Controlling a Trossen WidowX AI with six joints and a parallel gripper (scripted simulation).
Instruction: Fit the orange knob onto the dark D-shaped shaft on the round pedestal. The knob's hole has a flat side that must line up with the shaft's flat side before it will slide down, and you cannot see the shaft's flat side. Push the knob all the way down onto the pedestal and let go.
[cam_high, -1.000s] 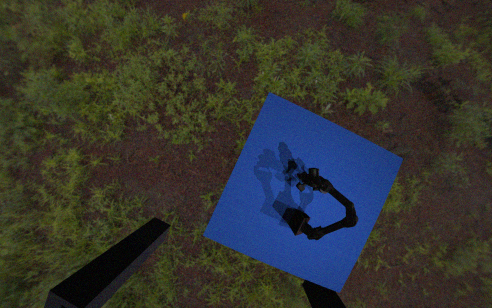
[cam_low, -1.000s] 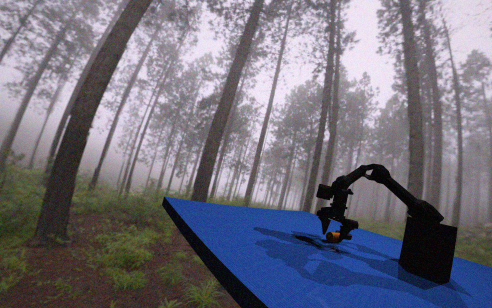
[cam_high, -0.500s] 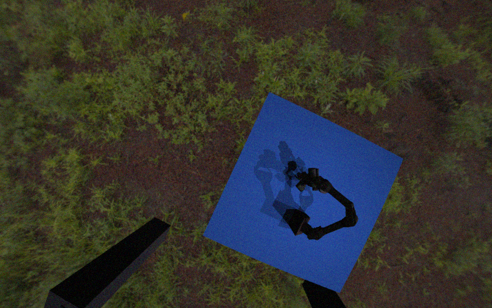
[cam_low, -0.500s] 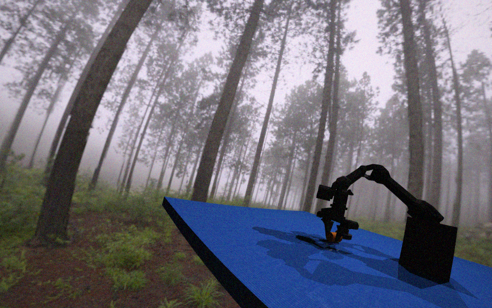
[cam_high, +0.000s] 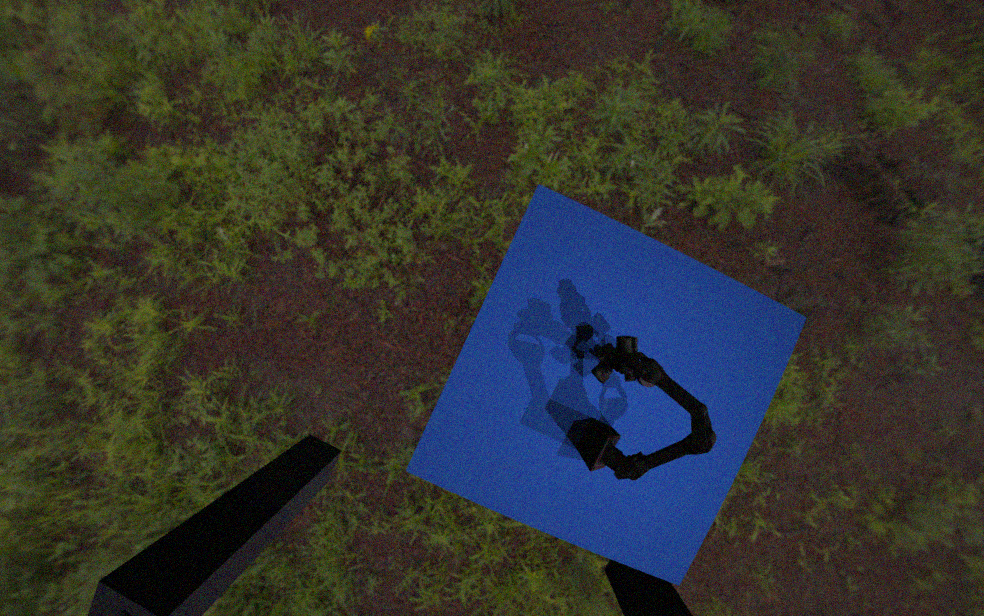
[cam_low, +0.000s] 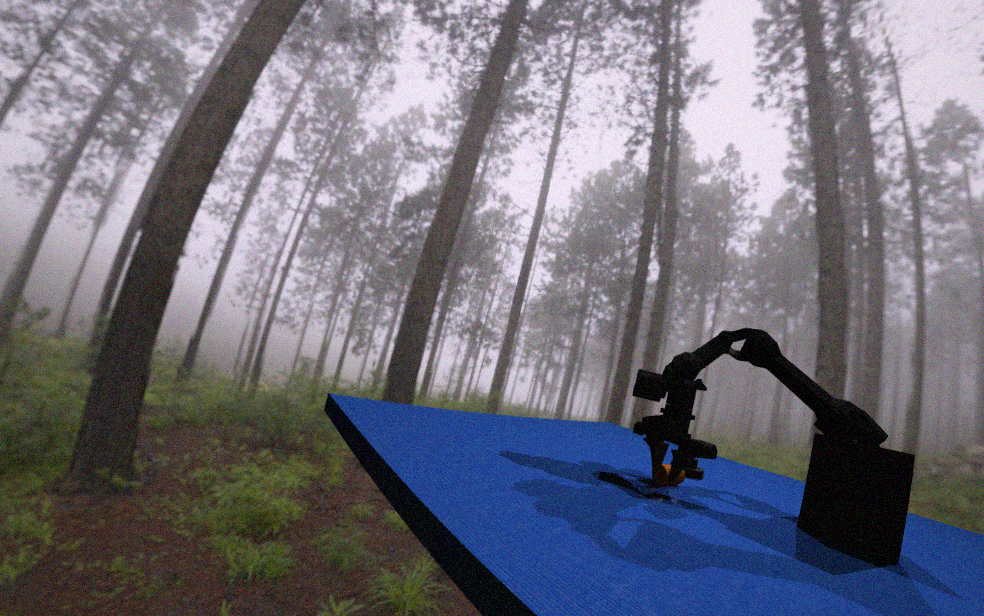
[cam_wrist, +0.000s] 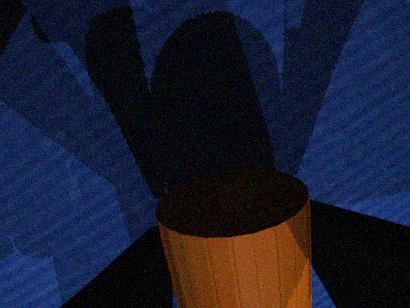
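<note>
My gripper tip is 20 cm to the left of the dark round pedestal and 2 cm below it. Round my gripper tip: orange knob 1 cm behind, 1 cm to the right, 1 cm above.
</note>
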